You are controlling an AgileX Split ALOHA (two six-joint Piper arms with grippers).
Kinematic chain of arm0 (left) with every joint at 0, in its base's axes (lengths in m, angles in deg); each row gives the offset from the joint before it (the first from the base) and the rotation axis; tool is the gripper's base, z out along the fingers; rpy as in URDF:
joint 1: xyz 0 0 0.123 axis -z
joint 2: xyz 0 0 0 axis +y
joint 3: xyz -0.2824 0 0.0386 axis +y
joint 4: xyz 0.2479 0 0.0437 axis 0.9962 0 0.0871
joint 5: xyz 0 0 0 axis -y
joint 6: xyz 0.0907 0 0.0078 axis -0.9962 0 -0.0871
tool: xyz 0 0 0 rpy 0 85 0
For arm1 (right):
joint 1: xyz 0 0 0.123 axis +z
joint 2: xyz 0 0 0 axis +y
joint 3: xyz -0.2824 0 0.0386 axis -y
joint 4: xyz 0.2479 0 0.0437 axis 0.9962 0 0.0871
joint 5: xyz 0 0 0 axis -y
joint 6: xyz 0.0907 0 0.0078 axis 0.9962 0 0.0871
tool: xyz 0 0 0 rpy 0 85 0
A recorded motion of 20 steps. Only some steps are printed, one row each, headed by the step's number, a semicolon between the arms.
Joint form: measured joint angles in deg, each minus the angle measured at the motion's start. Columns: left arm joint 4, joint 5, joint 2, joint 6, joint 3, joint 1; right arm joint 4, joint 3, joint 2, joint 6, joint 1, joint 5.
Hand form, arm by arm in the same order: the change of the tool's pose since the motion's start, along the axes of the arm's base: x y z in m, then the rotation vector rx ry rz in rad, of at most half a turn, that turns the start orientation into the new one. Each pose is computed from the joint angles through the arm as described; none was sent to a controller.
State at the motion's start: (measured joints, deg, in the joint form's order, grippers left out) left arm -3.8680 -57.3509 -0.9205 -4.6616 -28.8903 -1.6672; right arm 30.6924 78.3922 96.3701 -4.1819 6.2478 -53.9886
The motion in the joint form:
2: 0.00 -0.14 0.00 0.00 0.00 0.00; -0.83 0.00 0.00 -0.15 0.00 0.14
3: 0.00 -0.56 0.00 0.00 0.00 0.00; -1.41 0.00 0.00 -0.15 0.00 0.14
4: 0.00 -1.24 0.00 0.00 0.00 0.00; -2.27 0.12 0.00 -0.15 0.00 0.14
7: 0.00 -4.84 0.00 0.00 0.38 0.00; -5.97 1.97 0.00 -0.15 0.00 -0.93
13: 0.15 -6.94 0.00 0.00 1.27 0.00; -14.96 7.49 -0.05 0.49 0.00 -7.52
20: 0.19 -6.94 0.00 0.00 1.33 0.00; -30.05 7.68 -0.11 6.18 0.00 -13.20
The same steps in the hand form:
2: -0.0001 0.0000 -0.0002 0.0000 0.0024 -0.0001; 0.0002 -0.0010 -0.0005 -0.0150 -0.0048 0.0042
3: -0.0003 0.0000 -0.0008 0.0001 0.0098 -0.0005; 0.0002 -0.0016 -0.0008 -0.0248 -0.0059 0.0065
4: -0.0008 -0.0001 -0.0018 0.0002 0.0216 -0.0012; 0.0004 -0.0026 -0.0007 -0.0392 -0.0096 0.0098
7: -0.0025 -0.0003 -0.0088 0.0006 0.0910 -0.0047; 0.0022 -0.0062 0.0059 -0.0986 -0.0319 0.0312
13: -0.0023 -0.0002 -0.0160 0.0025 0.1432 -0.0052; 0.0019 -0.0158 0.0260 -0.2432 -0.0337 0.0856
20: -0.0022 -0.0002 -0.0163 0.0030 0.1442 -0.0047; -0.0044 -0.0374 0.0212 -0.4762 0.0644 0.0455

